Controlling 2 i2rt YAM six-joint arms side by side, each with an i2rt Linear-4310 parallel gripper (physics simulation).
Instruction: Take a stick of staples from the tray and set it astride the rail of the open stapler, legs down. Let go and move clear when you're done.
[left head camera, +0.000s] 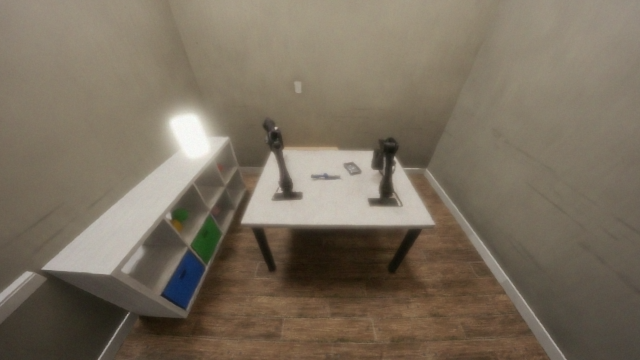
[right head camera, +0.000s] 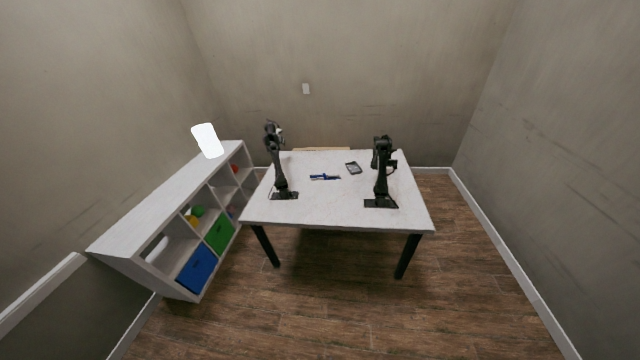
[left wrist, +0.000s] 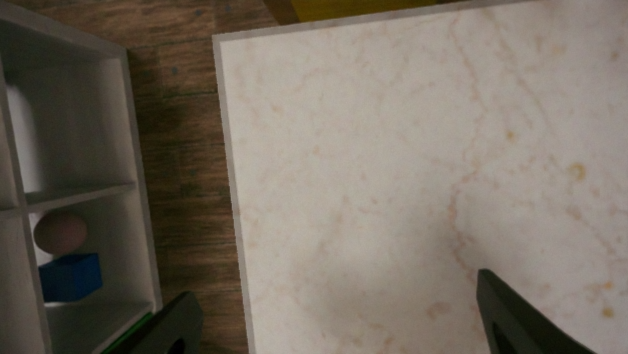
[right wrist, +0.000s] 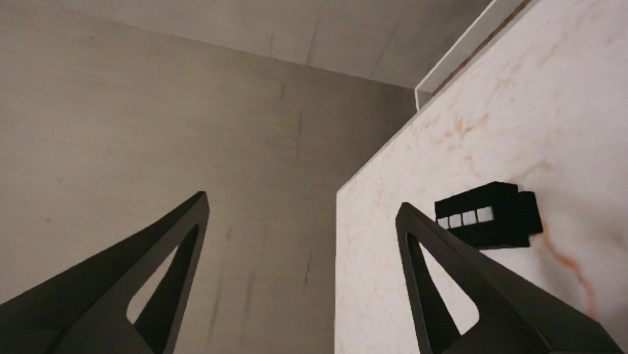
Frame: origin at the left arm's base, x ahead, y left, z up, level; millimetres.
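Where they show: left gripper, fingertip midpoint: (left wrist: 329, 292); right gripper, fingertip midpoint: (right head camera: 396, 155) (right wrist: 306, 205); left arm's base, link origin: (left head camera: 288, 196) (right head camera: 285, 196); right arm's base, link origin: (left head camera: 382, 202) (right head camera: 379, 204).
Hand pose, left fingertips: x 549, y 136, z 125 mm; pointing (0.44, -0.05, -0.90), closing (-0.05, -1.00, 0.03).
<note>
Things, the pixels of their top centre, and the offset from my left fingertips. "pt": a spot on its surface instead. Level surfaces: height alone.
- open stapler, surface spot: (right head camera: 323, 176) (left head camera: 325, 176) pt dx -378, dy -418, dz -93 mm
- white table, surface height: dz -125 mm
- dark object, top centre: (right wrist: 466, 218) dx -256, dy -992, dz -110 mm
The open stapler (left head camera: 325, 176) (right head camera: 325, 177), blue with a thin rail, lies on the table between the arms. The small dark tray (left head camera: 352, 168) (right head camera: 353, 167) lies behind it to the right, with grey contents too small to tell apart. My left gripper (left wrist: 329, 292) is open and empty, above the table's far left part; neither stapler nor tray shows in the left wrist view. My right gripper (right wrist: 306, 205) is open and empty, up off the table. In both head views the fingers are too small to make out.
The white table (left head camera: 320, 212) (right head camera: 320, 212) (left wrist: 360, 150) (right wrist: 380, 175) carries both arms. A dark object (right wrist: 510, 215) with light squares lies on it, partly behind a right finger; I cannot tell what it is. A white shelf unit (left head camera: 125, 210) (right head camera: 155, 200) stands left of the table.
</note>
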